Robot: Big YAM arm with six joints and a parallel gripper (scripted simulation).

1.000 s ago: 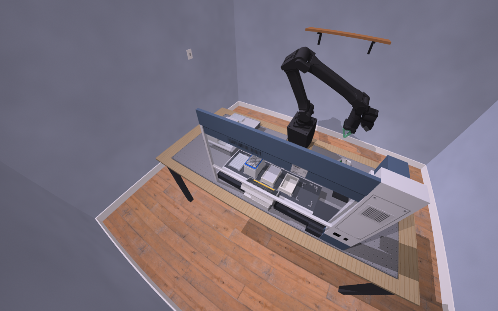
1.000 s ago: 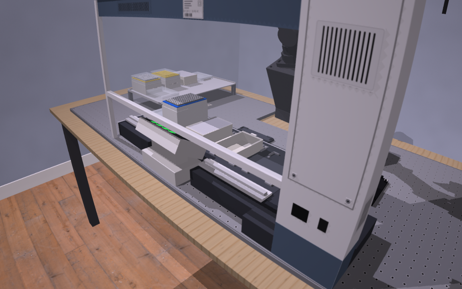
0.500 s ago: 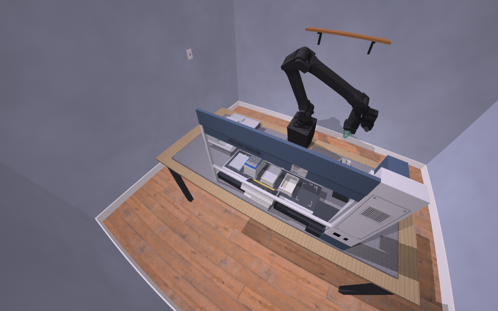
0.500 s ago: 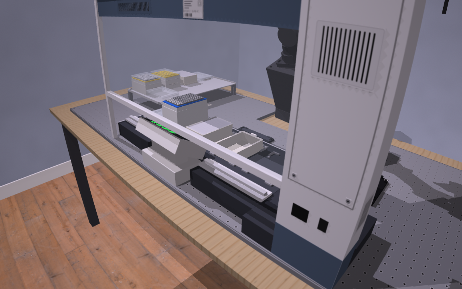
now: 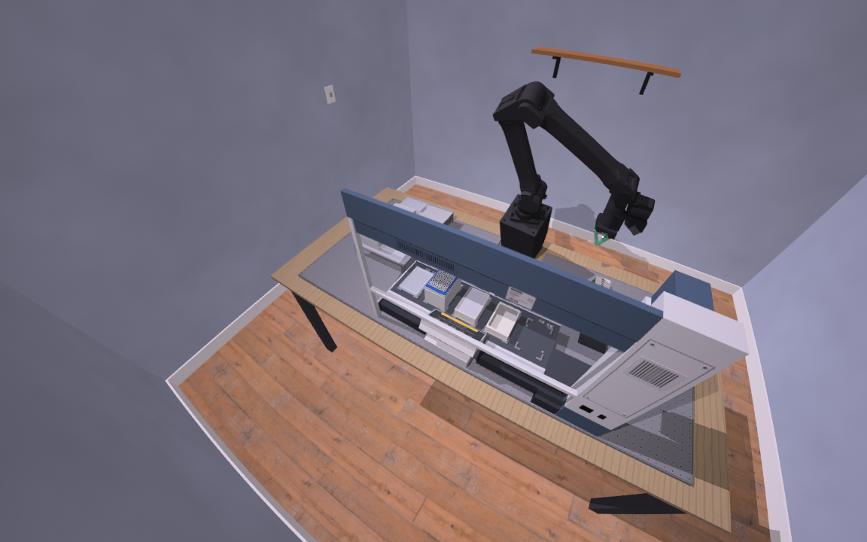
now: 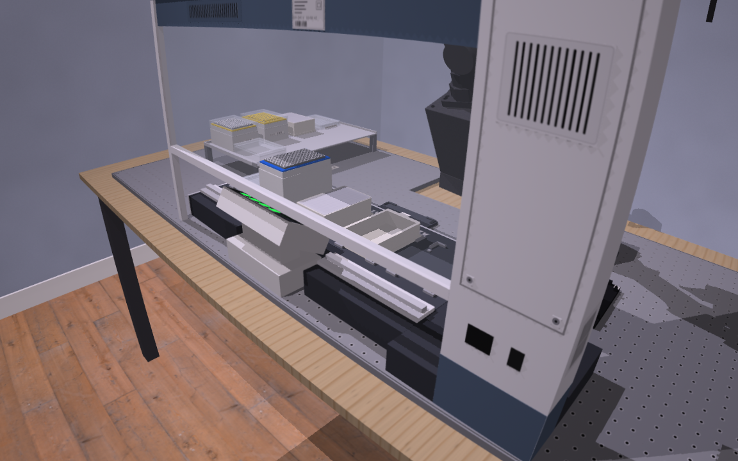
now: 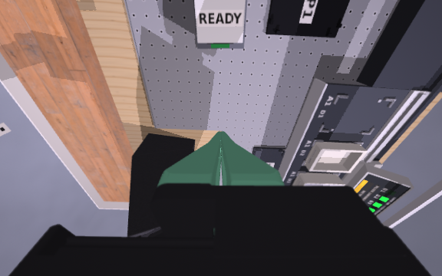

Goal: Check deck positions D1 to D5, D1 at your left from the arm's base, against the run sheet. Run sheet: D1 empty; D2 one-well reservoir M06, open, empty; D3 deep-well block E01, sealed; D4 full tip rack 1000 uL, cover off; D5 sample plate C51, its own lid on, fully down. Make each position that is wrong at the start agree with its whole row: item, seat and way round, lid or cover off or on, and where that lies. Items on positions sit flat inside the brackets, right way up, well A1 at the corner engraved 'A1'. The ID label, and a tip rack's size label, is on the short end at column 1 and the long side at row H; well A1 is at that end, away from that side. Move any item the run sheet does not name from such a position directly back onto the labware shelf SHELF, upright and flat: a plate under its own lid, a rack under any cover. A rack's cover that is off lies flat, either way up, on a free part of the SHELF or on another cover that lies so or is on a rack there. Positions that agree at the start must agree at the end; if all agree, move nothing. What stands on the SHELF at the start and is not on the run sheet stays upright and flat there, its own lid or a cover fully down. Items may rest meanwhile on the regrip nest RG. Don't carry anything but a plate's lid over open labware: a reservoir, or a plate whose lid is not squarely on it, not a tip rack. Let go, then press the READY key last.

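My hand is 1 cm short of the green ready key, 6 cm to the right of it and 20 cm above it. The rest, counted from my hand: black pad marked LP1 (18 cm ahead, 10 cm to the left, 27 cm below); side tower (51 cm ahead, 6 cm to the left, 1 cm below); regrip nest RG (11 cm ahead, 32 cm to the right, 28 cm below).
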